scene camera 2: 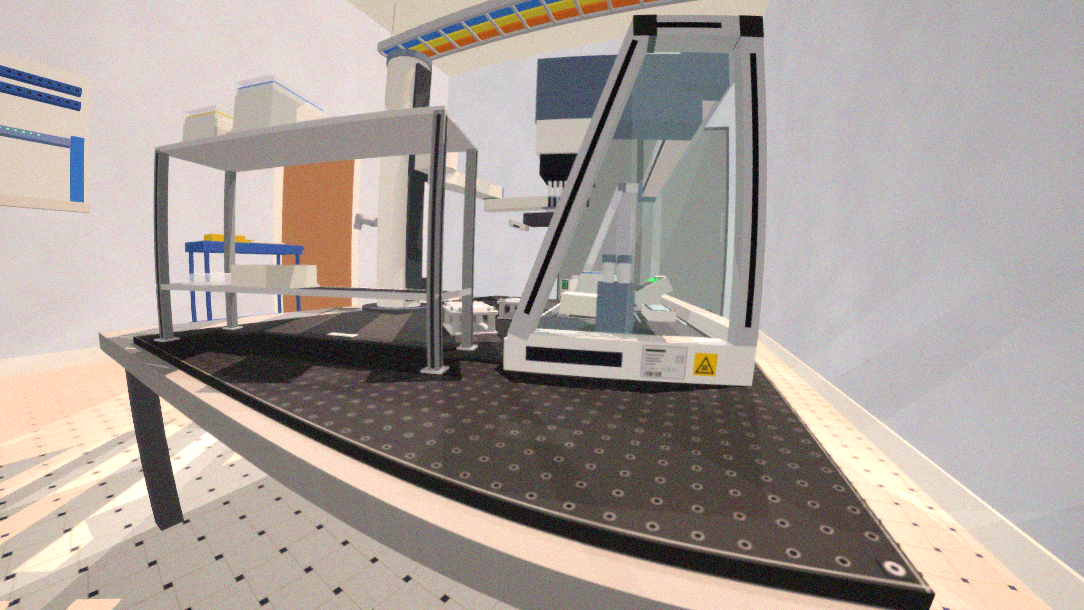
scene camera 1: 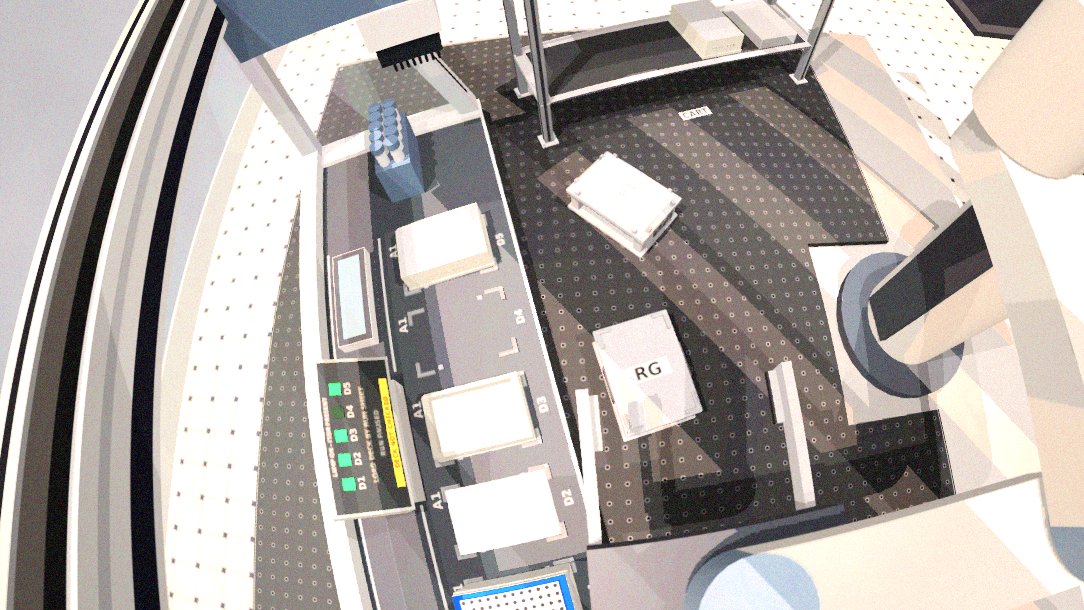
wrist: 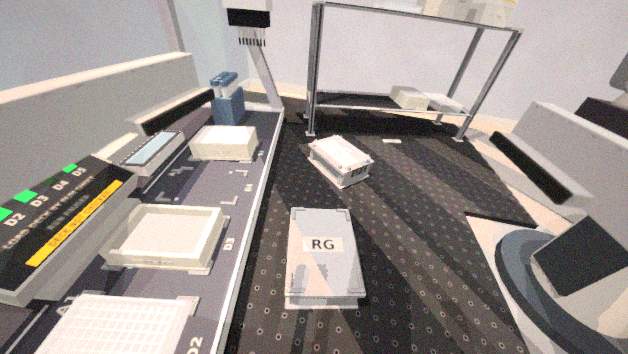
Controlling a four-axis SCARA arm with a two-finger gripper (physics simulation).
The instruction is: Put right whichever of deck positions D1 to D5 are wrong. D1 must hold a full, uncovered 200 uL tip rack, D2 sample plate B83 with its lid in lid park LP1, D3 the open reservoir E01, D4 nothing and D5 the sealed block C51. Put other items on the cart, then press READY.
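Frame: origin at the arm's base, x ahead, y left, z up, level; millimetres.
Where they show: gripper, between the fingertips: (scene camera 2: pixel 533 222) (scene camera 1: pixel 687 379) (wrist: pixel 350 95); arm's base, origin of its link: (scene camera 2: pixel 398 310) (scene camera 1: pixel 899 324) (wrist: pixel 569 292).
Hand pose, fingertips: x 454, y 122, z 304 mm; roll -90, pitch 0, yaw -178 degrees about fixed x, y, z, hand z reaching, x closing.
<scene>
Things, the pixels of their top centre, and the offset from my fingertips. "*": a spot on its surface instead.
- blue-topped tip rack, a spot on its surface: (scene camera 1: pixel 515 595) * 162 mm ahead, 187 mm left, 148 mm down
- white plate, centre of its top: (scene camera 1: pixel 500 513) (wrist: pixel 107 340) 188 mm ahead, 96 mm left, 231 mm down
- open cream reservoir, centre of its top: (scene camera 1: pixel 474 415) (wrist: pixel 165 228) 214 mm ahead, 25 mm right, 214 mm down
- flat pale item, centre of its top: (scene camera 1: pixel 760 17) (scene camera 2: pixel 227 273) (wrist: pixel 441 98) 327 mm back, 717 mm right, 166 mm down
- panel, a spot on its surface: (scene camera 1: pixel 405 424) * 325 mm ahead, 25 mm right, 270 mm down
- blue tube rack, a spot on its surface: (scene camera 1: pixel 397 166) (wrist: pixel 222 99) * 329 mm ahead, 383 mm right, 167 mm down
My gripper (scene camera 1: pixel 684 405) (wrist: pixel 350 95) is open and empty, its fingers wide apart above the RG stand (scene camera 1: pixel 648 345) (wrist: pixel 324 275). In scene camera 1, D1 holds a blue-topped tip rack (scene camera 1: pixel 515 595), partly cut off. D2 holds a white plate (scene camera 1: pixel 504 512) (wrist: pixel 115 325); its wells show in the wrist view. D3 holds an open cream reservoir (scene camera 1: pixel 482 417) (wrist: pixel 165 235). D4 has bare corner marks. D5 holds a cream block (scene camera 1: pixel 445 242) (wrist: pixel 224 141). A white lid-park stand (scene camera 1: pixel 623 197) (wrist: pixel 341 160) stands right of D5; its small label is unclear. READY does not show.
The cart (scene camera 1: pixel 539 75) (scene camera 2: pixel 435 242) (wrist: pixel 313 70) carries a cream block (scene camera 1: pixel 708 30) (wrist: pixel 410 97) and a flat pale item (scene camera 1: pixel 761 22) (wrist: pixel 447 103) below, boxes above. The panel (scene camera 1: pixel 405 424) lights all but D4. A blue tube rack (scene camera 1: pixel 397 166) (wrist: pixel 228 107) stands beyond D5.
</scene>
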